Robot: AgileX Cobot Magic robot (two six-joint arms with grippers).
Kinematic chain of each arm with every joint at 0, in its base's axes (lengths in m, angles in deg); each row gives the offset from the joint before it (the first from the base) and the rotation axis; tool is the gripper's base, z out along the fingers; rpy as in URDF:
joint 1: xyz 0 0 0.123 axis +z
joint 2: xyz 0 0 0 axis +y
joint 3: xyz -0.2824 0 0.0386 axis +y
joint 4: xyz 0.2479 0 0.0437 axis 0.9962 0 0.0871
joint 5: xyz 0 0 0 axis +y
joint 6: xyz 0.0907 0 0.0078 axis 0.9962 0 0.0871
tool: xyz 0 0 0 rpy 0 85 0
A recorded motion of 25 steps. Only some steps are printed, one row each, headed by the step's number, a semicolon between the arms.
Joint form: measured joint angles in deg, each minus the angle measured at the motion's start. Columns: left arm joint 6, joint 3, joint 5, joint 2, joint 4, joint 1; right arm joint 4, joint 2, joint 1, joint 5, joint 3, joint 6.
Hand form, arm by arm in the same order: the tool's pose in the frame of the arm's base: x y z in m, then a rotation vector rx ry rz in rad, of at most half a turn. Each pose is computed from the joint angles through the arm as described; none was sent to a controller.
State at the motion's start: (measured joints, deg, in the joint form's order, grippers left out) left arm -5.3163 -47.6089 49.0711 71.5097 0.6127 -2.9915; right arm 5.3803 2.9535 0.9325 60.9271 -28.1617 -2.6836
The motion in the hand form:
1: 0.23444 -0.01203 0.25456 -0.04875 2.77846 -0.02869; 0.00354 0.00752 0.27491 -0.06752 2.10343 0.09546
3: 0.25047 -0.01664 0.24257 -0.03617 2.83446 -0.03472; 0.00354 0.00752 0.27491 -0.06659 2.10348 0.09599
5: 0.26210 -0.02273 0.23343 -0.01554 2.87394 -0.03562; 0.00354 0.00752 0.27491 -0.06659 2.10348 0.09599
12: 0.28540 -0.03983 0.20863 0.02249 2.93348 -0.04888; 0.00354 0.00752 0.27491 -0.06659 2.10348 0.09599
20: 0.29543 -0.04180 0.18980 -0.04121 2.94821 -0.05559; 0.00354 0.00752 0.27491 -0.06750 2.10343 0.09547
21: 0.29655 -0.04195 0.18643 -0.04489 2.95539 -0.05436; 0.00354 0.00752 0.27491 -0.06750 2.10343 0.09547
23: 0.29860 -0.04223 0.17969 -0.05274 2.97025 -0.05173; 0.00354 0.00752 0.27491 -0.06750 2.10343 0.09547
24: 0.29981 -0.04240 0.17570 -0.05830 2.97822 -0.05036; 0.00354 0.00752 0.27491 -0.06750 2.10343 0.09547
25: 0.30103 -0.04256 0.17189 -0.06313 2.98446 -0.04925; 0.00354 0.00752 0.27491 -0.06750 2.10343 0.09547
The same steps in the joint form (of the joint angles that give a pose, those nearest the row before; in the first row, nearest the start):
1: 0.05 -1.37 0.06 2.53 -0.22 -0.06; 0.00 0.00 0.00 0.00 0.00 0.00
3: 0.05 -3.35 0.20 7.55 -0.61 -0.81; 0.00 0.00 0.00 0.00 0.00 0.05
5: -0.26 -5.00 0.38 11.26 -0.61 -1.96; 0.00 0.00 0.00 0.00 0.00 0.05
12: -1.35 -7.77 -1.34 19.10 -1.09 -4.84; 0.00 0.00 0.00 0.00 0.00 0.05
20: -3.79 -7.84 -4.38 23.02 -1.26 -4.92; 0.00 0.00 0.00 0.00 0.00 0.00
21: -3.92 -7.84 -4.63 23.68 -1.26 -4.92; 0.00 0.00 0.00 0.00 0.00 0.00
23: -4.21 -7.84 -5.07 24.99 -1.26 -4.92; 0.00 0.00 0.00 0.00 0.00 0.00
24: -4.41 -7.84 -5.38 25.76 -1.26 -4.92; 0.00 0.00 0.00 0.00 0.00 0.00
25: -4.59 -7.84 -5.76 26.50 -1.26 -4.92; 0.00 0.00 0.00 0.00 0.00 0.00

